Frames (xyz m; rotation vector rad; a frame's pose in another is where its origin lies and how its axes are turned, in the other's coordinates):
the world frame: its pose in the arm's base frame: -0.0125 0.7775 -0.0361 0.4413 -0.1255 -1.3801
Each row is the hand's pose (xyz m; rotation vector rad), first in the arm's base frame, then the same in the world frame.
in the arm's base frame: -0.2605 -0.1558 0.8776 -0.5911 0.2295 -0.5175
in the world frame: 0.6980 -0.0011 1.1314 -1.0472 -0.2076 0.8315
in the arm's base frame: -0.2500 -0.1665 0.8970 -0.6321 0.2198 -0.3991
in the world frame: 0.7072 0.0145 1.1480 -1.0847 -0.2200 0.9507
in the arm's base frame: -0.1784 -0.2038 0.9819 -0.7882 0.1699 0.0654
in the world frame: 0.7430 0.1075 1.2096 -1.2183 -0.2823 1.4208
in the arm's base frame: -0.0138 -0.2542 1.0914 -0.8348 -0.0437 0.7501
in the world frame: 0.8057 0.2936 1.2650 -1.1328 -0.3790 2.1625
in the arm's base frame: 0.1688 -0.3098 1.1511 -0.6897 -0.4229 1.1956
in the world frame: 0.8854 0.4769 1.2701 -0.6667 -0.5428 2.6797
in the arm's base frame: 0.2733 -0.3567 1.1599 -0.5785 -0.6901 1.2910
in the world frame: 0.9498 0.5705 1.2533 -0.3135 -0.6945 2.7861
